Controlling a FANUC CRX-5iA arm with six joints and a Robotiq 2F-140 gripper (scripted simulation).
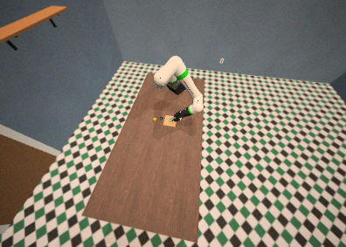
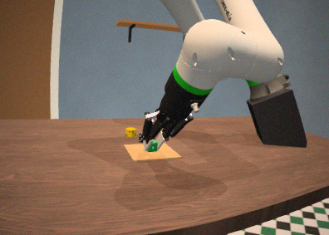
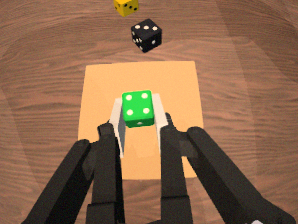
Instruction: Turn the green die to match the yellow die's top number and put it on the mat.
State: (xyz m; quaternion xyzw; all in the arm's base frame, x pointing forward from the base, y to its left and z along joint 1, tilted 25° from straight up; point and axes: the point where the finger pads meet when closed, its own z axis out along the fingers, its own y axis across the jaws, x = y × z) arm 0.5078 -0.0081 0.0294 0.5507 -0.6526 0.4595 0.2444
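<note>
Now: hand 2 cm to the left of the mat and 4 cm above it. From my hand the other things lie so: yellow die: 1 cm behind, 20 cm to the right, 2 cm below; black die: 3 cm behind, 12 cm to the right, 2 cm below; green die: 2 cm to the right, 2 cm below.
</note>
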